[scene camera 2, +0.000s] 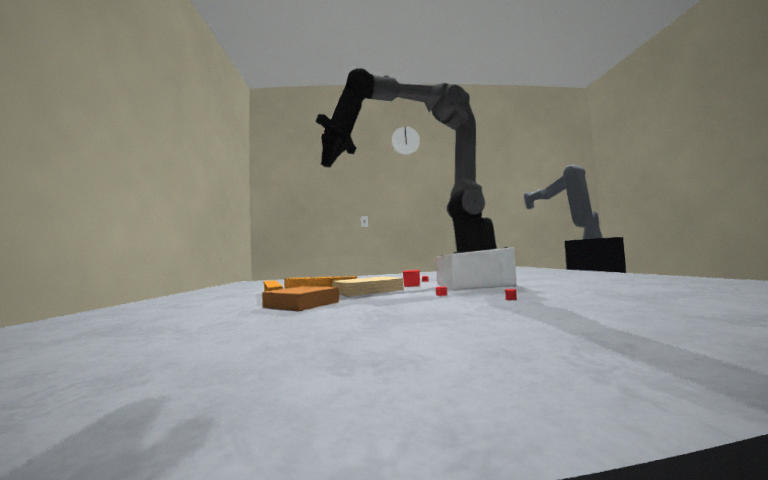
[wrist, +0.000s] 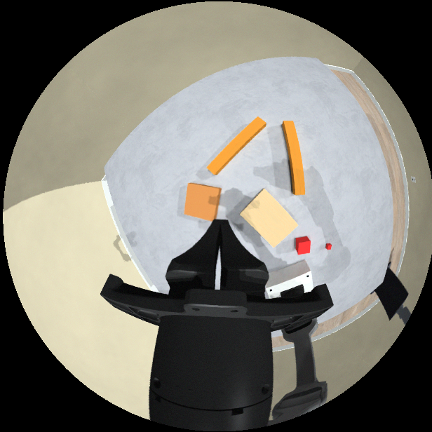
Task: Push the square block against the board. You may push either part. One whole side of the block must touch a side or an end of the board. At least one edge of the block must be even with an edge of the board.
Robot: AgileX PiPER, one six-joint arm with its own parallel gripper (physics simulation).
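Note:
The square block (scene camera 2: 300, 298) (wrist: 202, 201), orange-brown, lies flat on the table, left of the board in the wrist view. The board (scene camera 2: 370, 286) (wrist: 269, 217) is a pale wood rectangle lying flat and turned at an angle to the block. A gap with table and shadow shows between them in the wrist view; they do not touch. My gripper (scene camera 2: 326, 164) (wrist: 220, 227) is shut and empty, high above the table. In the wrist view its fingertips show at the block's lower right corner, on the side toward the board.
Two orange bars (wrist: 237, 146) (wrist: 294, 157) lie beyond the block and board in the wrist view. Red cubes (scene camera 2: 411, 277) (scene camera 2: 441, 290) (scene camera 2: 510, 294) (wrist: 303, 245) lie near the white arm base (scene camera 2: 481, 270). A second arm (scene camera 2: 577, 195) stands on a black stand at the back right.

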